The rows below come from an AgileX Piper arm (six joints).
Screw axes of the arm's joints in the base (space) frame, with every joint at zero. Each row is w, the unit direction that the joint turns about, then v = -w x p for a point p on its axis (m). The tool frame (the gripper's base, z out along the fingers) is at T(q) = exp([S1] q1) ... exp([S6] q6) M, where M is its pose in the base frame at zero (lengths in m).
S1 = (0, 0, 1, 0, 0, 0)
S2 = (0, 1, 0, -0.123, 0, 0)
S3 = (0, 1, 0, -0.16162, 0, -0.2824)
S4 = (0.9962, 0, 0.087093, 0, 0.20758, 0)
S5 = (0, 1, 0, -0.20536, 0, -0.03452)
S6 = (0.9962, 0, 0.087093, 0, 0.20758, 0)
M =
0.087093 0 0.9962 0.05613
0 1 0 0
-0.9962 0 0.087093 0.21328
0 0 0 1
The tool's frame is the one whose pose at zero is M.
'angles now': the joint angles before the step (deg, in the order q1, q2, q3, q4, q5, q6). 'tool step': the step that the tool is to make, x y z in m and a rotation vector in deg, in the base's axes. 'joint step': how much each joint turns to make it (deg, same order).
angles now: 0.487 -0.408 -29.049 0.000 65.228 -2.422
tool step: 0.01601 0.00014 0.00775 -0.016 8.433 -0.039
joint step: -0.004 8.175 -2.196 0.003 2.454 0.065
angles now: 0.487 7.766 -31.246 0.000 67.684 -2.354
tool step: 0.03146 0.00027 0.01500 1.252 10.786 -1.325
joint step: -0.008 13.219 -4.457 0.005 2.014 1.877
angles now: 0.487 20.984 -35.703 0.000 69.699 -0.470
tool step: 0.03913 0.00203 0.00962 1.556 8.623 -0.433
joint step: -0.001 12.970 -4.457 1.140 0.089 0.907
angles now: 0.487 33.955 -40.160 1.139 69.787 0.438
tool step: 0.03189 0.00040 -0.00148 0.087 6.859 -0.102
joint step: 0.001 9.655 -2.798 0.085 -0.001 0.130
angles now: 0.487 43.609 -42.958 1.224 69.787 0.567
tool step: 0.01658 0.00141 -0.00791 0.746 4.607 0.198
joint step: -0.002 5.184 -0.519 0.856 -0.059 -0.185
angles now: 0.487 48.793 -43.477 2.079 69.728 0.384
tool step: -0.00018 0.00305 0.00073 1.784 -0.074 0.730
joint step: -0.001 -0.042 -0.107 2.051 0.100 -0.783
